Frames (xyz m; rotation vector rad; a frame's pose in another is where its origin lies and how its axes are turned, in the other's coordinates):
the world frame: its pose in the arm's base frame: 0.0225 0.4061 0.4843 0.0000 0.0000 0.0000
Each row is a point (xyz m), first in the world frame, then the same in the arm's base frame.
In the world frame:
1: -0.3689 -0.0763 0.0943
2: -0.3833 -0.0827 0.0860
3: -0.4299 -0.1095 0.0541
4: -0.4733 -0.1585 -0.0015
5: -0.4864 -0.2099 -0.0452
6: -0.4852 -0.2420 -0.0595
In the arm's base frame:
1: -0.3464 0.3298 0.5786
2: -0.3608 0.3234 0.5703
3: -0.4074 0.2966 0.5384
4: -0.4508 0.2476 0.4828
5: -0.4639 0.1962 0.4391
6: -0.4627 0.1641 0.4248

